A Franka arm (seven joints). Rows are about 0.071 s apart.
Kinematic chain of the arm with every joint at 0, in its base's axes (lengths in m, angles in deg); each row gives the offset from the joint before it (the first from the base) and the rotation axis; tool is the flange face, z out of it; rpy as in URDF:
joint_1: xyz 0 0 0.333 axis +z
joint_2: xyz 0 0 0 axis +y
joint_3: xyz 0 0 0.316 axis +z
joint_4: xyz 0.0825 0 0 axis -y
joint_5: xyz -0.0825 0 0.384 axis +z
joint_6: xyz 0 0 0 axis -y
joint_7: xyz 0.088 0 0 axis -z
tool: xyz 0 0 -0.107 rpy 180 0 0
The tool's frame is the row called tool.
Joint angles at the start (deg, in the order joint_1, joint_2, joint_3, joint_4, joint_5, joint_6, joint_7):
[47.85, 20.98, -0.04, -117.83, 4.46, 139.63, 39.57]
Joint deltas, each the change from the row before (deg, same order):
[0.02, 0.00, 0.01, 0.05, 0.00, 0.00, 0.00]
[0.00, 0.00, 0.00, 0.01, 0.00, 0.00, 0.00]
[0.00, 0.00, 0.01, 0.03, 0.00, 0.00, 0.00]
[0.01, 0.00, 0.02, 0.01, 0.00, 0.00, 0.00]
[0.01, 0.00, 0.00, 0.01, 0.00, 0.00, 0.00]
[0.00, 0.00, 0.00, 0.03, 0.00, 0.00, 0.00]
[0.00, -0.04, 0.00, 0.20, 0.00, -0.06, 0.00]
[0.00, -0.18, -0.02, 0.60, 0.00, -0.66, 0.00]
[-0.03, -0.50, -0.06, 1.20, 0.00, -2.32, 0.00]
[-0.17, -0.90, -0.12, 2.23, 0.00, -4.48, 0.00]
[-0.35, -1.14, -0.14, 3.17, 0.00, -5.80, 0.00]
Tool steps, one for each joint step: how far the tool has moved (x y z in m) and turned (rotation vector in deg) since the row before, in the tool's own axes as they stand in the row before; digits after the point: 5 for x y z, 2 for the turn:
[0.00000, -0.00044, -0.00033, 0.04, 0.03, -0.03]
[0.00004, -0.00004, -0.00007, 0.01, 0.01, 0.00]
[0.00006, -0.00021, -0.00020, 0.02, 0.02, -0.01]
[-0.00017, -0.00027, -0.00005, 0.01, 0.00, -0.03]
[-0.00003, -0.00012, -0.00006, 0.01, 0.01, -0.01]
[0.00013, -0.00013, -0.00021, 0.02, 0.02, 0.00]
[0.00078, -0.00086, -0.00172, 0.13, 0.13, -0.01]
[0.00181, -0.00192, -0.00506, 0.11, 0.07, -0.02]
[0.00248, -0.00234, -0.01020, -0.34, -0.53, 0.00]
[0.00444, -0.00251, -0.01902, -0.75, -1.12, 0.11]
[0.00582, -0.00191, -0.02759, -0.80, -1.25, 0.22]

